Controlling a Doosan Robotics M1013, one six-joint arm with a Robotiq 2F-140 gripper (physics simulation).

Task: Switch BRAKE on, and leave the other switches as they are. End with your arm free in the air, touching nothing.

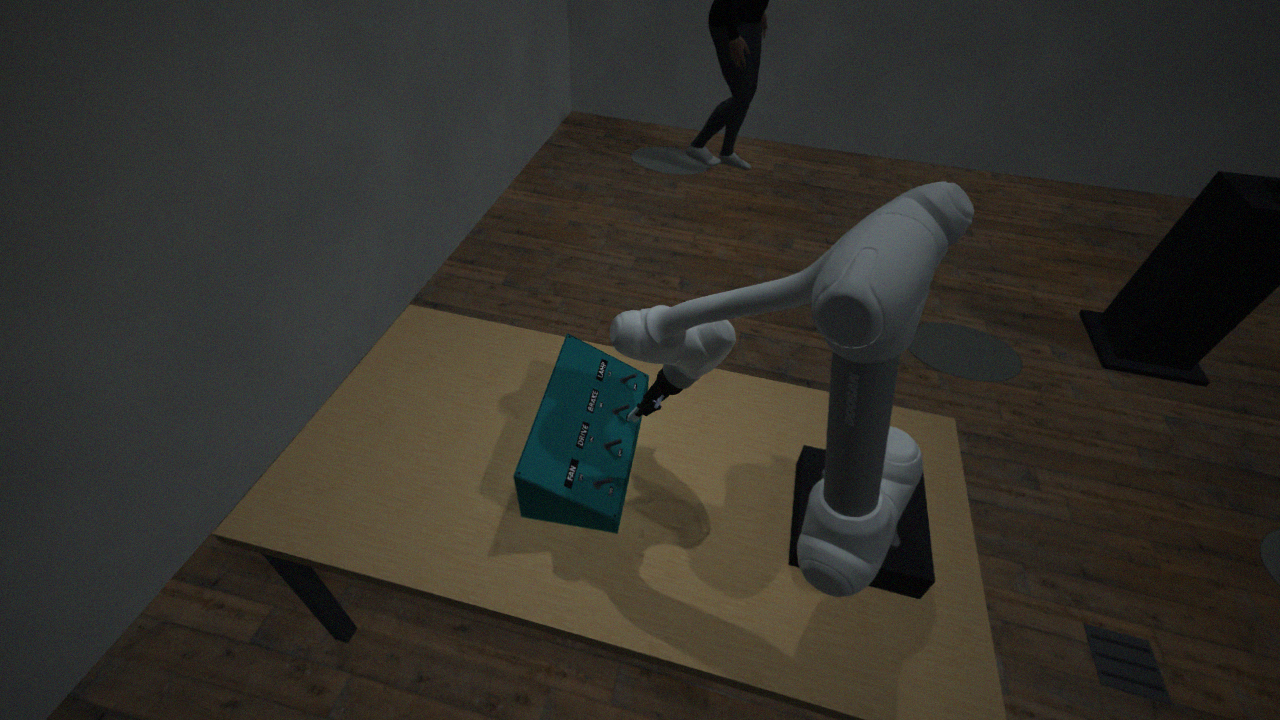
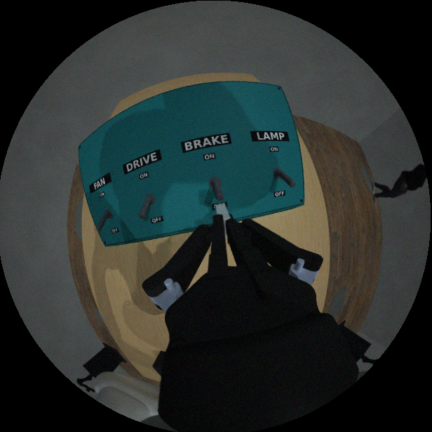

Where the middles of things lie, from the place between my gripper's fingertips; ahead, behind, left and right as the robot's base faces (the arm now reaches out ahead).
I see my gripper 11 cm short of the teal switch panel (image 1: 566, 453), 7 cm to the right of it and 1 cm below it.
